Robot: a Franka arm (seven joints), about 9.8 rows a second.
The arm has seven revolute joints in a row. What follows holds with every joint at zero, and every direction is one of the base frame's. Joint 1 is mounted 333 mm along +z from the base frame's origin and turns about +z. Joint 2 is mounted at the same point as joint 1 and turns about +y. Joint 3 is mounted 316 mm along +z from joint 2 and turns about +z. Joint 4 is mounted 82.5 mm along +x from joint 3 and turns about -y. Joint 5 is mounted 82.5 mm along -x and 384 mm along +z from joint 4 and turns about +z. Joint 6 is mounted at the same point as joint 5 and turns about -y. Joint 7 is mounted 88 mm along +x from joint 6 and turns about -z. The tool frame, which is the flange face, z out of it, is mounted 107 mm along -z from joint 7; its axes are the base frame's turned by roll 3.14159, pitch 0 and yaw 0 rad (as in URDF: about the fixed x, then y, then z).
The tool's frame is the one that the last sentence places.
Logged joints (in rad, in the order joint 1, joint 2, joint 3, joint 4, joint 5, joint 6, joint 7), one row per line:
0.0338, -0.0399, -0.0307, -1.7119, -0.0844, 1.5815, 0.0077
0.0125, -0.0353, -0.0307, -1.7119, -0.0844, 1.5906, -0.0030
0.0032, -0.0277, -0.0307, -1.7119, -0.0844, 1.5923, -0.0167
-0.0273, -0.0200, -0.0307, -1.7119, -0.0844, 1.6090, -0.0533
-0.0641, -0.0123, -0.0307, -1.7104, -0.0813, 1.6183, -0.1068
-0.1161, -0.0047, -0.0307, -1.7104, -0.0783, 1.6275, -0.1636
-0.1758, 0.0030, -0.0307, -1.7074, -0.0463, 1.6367, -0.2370
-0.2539, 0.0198, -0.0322, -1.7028, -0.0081, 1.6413, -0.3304
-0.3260, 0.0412, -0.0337, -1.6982, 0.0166, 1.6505, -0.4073
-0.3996, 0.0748, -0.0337, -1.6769, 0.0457, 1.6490, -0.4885
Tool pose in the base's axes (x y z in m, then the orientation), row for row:
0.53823, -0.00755, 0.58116, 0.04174, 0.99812, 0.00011, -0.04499
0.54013, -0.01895, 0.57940, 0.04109, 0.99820, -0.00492, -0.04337
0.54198, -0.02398, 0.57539, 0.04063, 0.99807, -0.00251, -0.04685
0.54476, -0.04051, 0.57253, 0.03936, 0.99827, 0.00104, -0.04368
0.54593, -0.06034, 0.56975, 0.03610, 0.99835, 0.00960, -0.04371
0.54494, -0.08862, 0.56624, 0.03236, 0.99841, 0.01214, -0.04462
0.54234, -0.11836, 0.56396, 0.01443, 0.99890, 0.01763, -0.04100
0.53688, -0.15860, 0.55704, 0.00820, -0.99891, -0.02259, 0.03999
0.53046, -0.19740, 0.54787, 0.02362, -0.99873, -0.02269, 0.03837
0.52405, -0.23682, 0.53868, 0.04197, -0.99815, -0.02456, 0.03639
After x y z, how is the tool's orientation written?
As a quaternion, w x y z.
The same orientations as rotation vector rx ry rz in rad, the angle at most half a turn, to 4 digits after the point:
3.0550, 0.0003, -0.1377
3.0565, -0.0151, -0.1328
3.0569, -0.0077, -0.1435
3.0599, 0.0032, -0.1339
3.0663, 0.0295, -0.1342
3.0736, 0.0374, -0.1374
3.1096, 0.0549, -0.1276
-3.1219, -0.0706, 0.1250
-3.0913, -0.0702, 0.1188
-3.0547, -0.0752, 0.1114

